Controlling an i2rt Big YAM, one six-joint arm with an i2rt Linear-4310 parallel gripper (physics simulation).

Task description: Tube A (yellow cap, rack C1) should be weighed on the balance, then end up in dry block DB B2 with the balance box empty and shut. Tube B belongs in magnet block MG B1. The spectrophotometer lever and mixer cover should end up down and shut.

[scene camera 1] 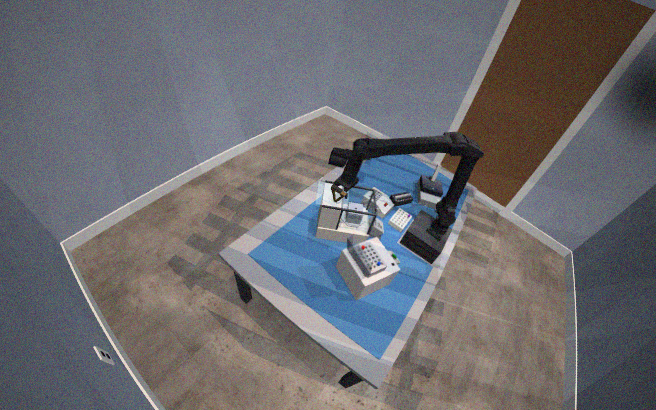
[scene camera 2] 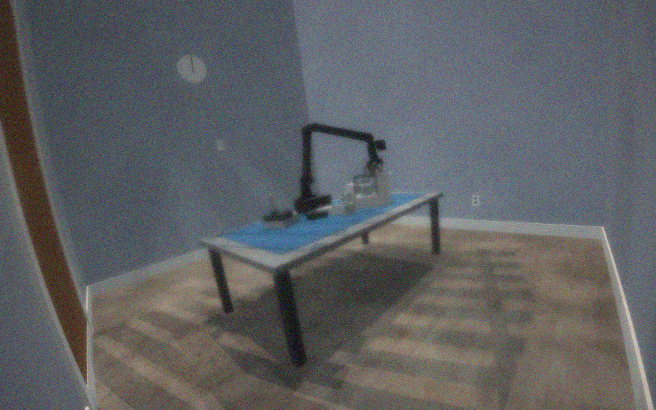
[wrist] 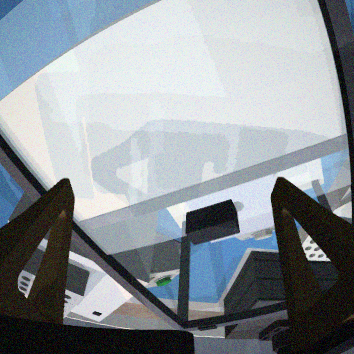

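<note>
My gripper (scene camera 1: 340, 196) (scene camera 2: 374, 170) (wrist: 173, 187) is open and empty, fingers pointing down at the rear top of the balance box (scene camera 1: 330, 220) (wrist: 182, 285). A small dark block (wrist: 212, 220) shows beyond the fingertips in the wrist view. Clear panes and reflections hide whether the lid is shut. The dark magnet block (scene camera 1: 401, 198) and white dry block (scene camera 1: 377, 199) stand behind the balance. The spectrophotometer (scene camera 1: 431, 186) has its pale lever (scene camera 1: 435, 172) upright. The white mixer (scene camera 1: 357, 280) holds red- and blue-marked spots; its cover is unclear. Tube A's yellow cap and tube B cannot be made out.
A white rack (scene camera 1: 400, 219) with a purple spot lies near the arm's dark base (scene camera 1: 424, 239). A small holder with a green cap (scene camera 1: 394, 256) (wrist: 164, 280) is beside the mixer. The balance's dark frame bars surround the space under the gripper.
</note>
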